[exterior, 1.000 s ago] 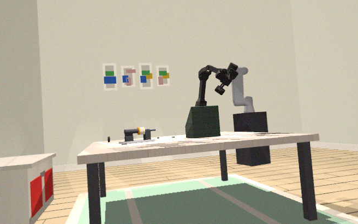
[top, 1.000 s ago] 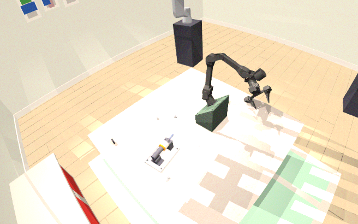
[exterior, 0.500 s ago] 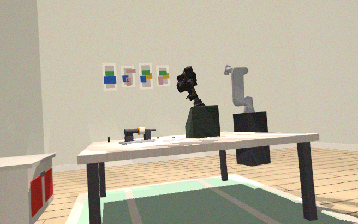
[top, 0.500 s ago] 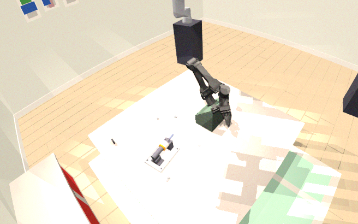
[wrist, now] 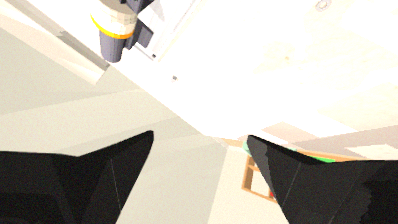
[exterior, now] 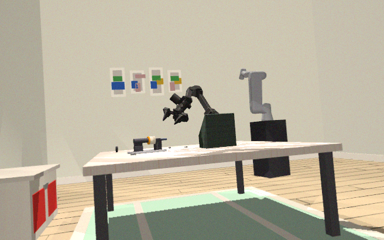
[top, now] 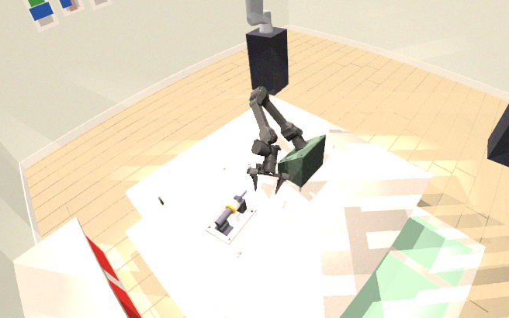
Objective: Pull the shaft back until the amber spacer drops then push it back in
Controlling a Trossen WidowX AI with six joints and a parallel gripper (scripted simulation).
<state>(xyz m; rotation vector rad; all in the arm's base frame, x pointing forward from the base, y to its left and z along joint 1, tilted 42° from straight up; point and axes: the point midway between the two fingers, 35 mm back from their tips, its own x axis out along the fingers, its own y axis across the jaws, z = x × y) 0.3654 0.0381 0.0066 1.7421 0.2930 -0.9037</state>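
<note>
The blue-grey shaft is 14 cm to the right of my gripper tip, 11 cm below it and 7 cm ahead of it. The rest, counted from my gripper tip: white spacer (14 cm to the right, 11 cm below, 8 cm ahead); amber spacer (14 cm to the right, 11 cm below, 10 cm ahead); small dark ring (53 cm to the right, 26 cm ahead, 17 cm below).
</note>
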